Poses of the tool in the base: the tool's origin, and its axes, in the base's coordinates. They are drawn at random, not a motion.
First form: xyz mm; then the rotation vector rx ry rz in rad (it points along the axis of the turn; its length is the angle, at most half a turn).
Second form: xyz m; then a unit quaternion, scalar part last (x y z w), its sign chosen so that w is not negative. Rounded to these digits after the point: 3 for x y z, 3 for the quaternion.
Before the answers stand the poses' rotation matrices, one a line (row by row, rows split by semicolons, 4 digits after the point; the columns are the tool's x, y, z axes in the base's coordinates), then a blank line. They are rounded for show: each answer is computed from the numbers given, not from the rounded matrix.
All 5 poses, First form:
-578, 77, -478, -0.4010, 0.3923, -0.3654
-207, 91, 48, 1.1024, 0.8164, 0.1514
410, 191, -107, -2.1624, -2.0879, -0.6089
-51, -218, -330, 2.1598, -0.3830, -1.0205
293, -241, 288, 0.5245, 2.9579, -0.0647
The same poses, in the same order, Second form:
0.8616 0.2629 0.4342; -0.4145 0.8583 0.3027; -0.2931 -0.4407 0.8484
0.7066 0.2752 0.6518; 0.4907 0.4731 -0.7317; -0.5098 0.8369 0.1993
-0.0044 0.9735 0.2288; 0.9438 -0.0716 0.3225; 0.3304 0.2173 -0.9185
0.6447 0.0315 -0.7638; -0.5263 -0.7064 -0.4733; -0.5545 0.7071 -0.4388
-0.9300 0.3450 0.1268; 0.3391 0.9384 -0.0660; -0.1418 -0.0184 -0.9897

-0.578, 0.077, -0.478, -0.197, 0.193, -0.179, 0.944
-0.207, 0.091, 0.048, 0.508, 0.377, 0.070, 0.771
0.410, 0.191, -0.107, -0.705, -0.680, -0.198, 0.037
-0.051, -0.218, -0.330, 0.835, -0.148, -0.395, 0.353
0.293, -0.241, 0.288, 0.174, 0.982, -0.021, 0.068

